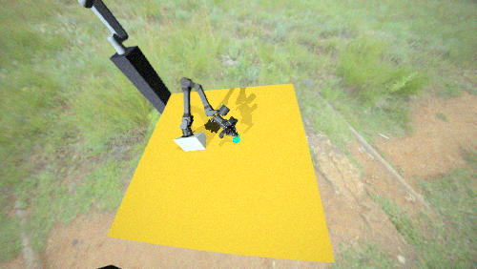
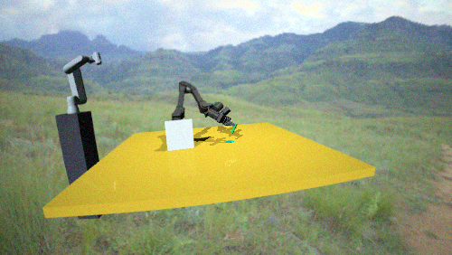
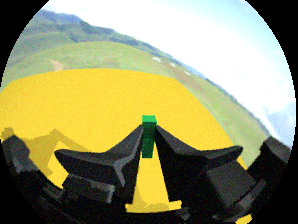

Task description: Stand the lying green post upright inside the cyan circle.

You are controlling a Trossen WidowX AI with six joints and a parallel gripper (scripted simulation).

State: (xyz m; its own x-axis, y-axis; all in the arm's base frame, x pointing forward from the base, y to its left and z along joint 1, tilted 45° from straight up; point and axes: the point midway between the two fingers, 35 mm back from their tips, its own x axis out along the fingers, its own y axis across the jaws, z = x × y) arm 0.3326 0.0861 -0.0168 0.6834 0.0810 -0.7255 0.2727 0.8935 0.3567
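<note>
My gripper tip is 4 cm past the cyan circle, 3 cm to the right of it and 11 cm above it. Round my gripper tip: green post 1 cm behind, 2 cm below.
</note>
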